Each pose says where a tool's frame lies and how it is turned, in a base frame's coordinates. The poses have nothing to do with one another.
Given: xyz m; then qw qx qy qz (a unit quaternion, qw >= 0).
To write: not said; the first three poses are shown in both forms.
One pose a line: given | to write
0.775 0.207 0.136 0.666 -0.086 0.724 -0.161 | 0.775 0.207 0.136 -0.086 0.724 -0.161 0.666
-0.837 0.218 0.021 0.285 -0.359 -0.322 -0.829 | -0.837 0.218 0.021 -0.359 -0.322 -0.829 0.285
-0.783 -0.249 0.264 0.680 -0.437 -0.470 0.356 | -0.783 -0.249 0.264 -0.437 -0.470 0.356 0.680
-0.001 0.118 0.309 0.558 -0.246 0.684 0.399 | -0.001 0.118 0.309 -0.246 0.684 0.399 0.558
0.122 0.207 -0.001 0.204 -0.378 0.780 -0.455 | 0.122 0.207 -0.001 -0.378 0.780 -0.455 0.204
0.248 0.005 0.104 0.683 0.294 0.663 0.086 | 0.248 0.005 0.104 0.294 0.663 0.086 0.683
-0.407 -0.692 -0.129 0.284 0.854 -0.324 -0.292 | -0.407 -0.692 -0.129 0.854 -0.324 -0.292 0.284
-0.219 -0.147 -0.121 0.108 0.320 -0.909 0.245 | -0.219 -0.147 -0.121 0.320 -0.909 0.245 0.108
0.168 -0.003 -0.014 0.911 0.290 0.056 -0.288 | 0.168 -0.003 -0.014 0.290 0.056 -0.288 0.911
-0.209 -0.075 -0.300 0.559 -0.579 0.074 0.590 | -0.209 -0.075 -0.300 -0.579 0.074 0.590 0.559
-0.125 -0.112 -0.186 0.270 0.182 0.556 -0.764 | -0.125 -0.112 -0.186 0.182 0.556 -0.764 0.270
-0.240 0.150 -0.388 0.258 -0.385 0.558 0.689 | -0.240 0.150 -0.388 -0.385 0.558 0.689 0.258
